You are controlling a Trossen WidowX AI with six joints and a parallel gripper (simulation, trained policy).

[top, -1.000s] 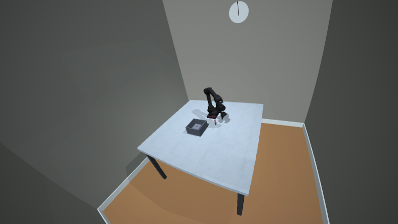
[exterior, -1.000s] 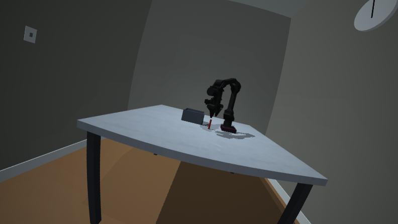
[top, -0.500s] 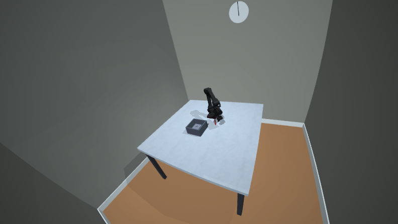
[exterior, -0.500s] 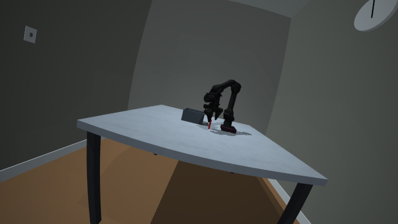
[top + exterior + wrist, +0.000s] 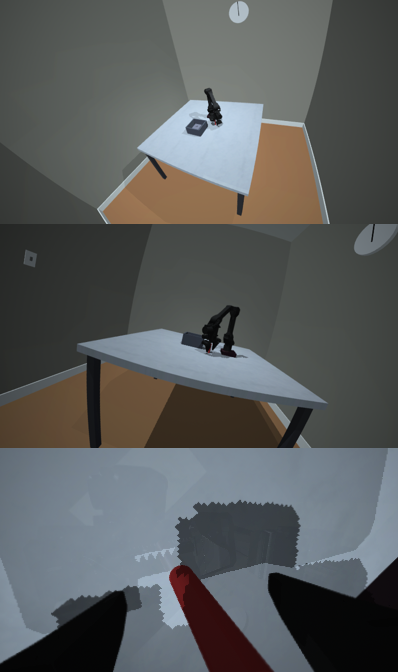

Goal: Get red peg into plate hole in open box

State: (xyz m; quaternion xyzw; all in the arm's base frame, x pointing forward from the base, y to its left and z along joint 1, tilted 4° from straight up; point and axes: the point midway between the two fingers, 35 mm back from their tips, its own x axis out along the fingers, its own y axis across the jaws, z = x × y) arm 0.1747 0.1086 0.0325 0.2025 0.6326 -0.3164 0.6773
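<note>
The red peg lies 20 mm above my gripper tip. From my gripper tip the other things lie so: grey box (190 mm to the right, 140 mm ahead, 10 mm above).
</note>
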